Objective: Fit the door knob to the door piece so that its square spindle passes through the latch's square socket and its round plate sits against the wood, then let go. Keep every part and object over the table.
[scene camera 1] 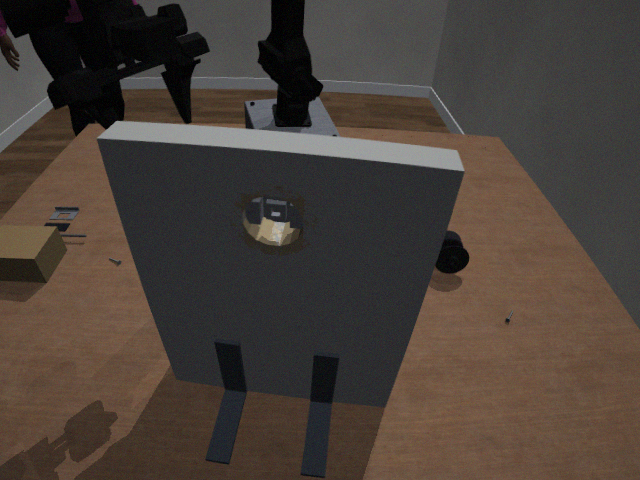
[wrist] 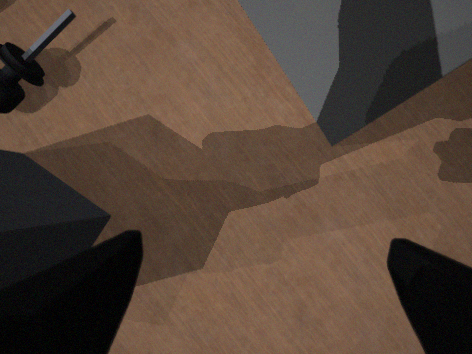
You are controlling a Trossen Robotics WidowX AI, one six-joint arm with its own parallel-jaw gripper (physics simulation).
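Frame: origin at the arm's base, x back, y right, z up, level; metres.
Where they show: gripper, fingertip midpoint: [wrist: 265, 247]; arm's base, origin of the base link: [scene camera 1: 291, 115].
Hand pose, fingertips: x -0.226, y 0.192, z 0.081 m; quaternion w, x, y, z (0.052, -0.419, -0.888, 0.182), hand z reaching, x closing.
Each offset is from my fingertips to the top centre of the thing. "*": to the spot under its first point. Level surfaces: height alone.
The door piece [scene camera 1: 330, 268] [wrist: 300, 45] is a grey board standing upright. A shiny, rounded metal piece {* dx -0.154, dy -0.122, dz -0.025 m} [scene camera 1: 273, 221] sits on its face toward the scene camera; the latch's socket cannot be made out. The black door knob [scene camera 1: 451, 253] [wrist: 11, 82] lies on its side on the table, partly hidden behind the door's right edge in the scene view. Its grey square spindle {dx +0.016, dy -0.325, dz -0.261 m} [wrist: 49, 36] points up and right in the wrist view. My gripper [scene camera 1: 142, 118] [wrist: 265, 247] is open and empty, behind the door piece at upper left in the scene view, apart from the knob.
A tan block {dx +0.133, dy +0.330, dz -0.245 m} [scene camera 1: 23, 242], a small metal plate {dx +0.289, dy +0.304, dz -0.295 m} [scene camera 1: 65, 213] and a screw {dx +0.122, dy +0.159, dz -0.297 m} [scene camera 1: 114, 260] lie at left on the table {dz -0.305 m} [scene camera 1: 516, 392]. Another screw {dx -0.113, dy -0.532, dz -0.297 m} [scene camera 1: 509, 316] lies at right. Two dark brackets {* dx -0.216, dy -0.044, dz -0.299 m} [scene camera 1: 225, 418] {* dx -0.247, dy -0.161, dz -0.299 m} [scene camera 1: 316, 428] stand at the door's foot. A dark angular shape [wrist: 45, 200] shows at left in the wrist view.
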